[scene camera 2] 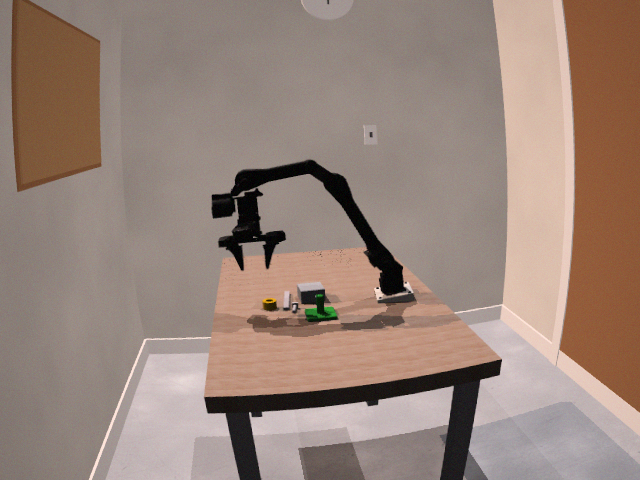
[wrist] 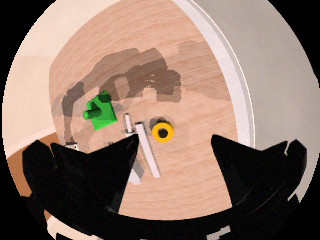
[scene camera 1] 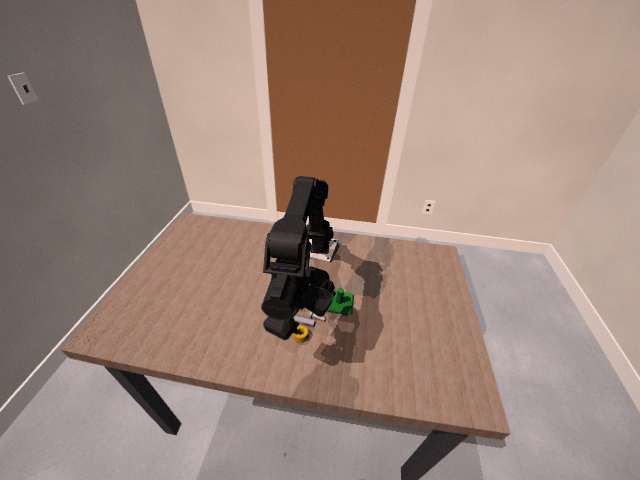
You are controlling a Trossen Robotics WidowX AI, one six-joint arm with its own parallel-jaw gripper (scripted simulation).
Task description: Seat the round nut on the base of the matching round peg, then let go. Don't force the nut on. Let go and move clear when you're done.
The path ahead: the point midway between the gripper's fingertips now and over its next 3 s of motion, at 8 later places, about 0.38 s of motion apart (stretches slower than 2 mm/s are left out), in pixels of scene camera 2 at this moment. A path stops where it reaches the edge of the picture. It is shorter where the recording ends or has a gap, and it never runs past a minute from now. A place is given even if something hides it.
The gripper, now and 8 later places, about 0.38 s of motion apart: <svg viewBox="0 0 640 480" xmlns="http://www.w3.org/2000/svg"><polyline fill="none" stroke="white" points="254,269 258,279 263,284 267,290 267,292 268,299 268,304 269,305 270,304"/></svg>
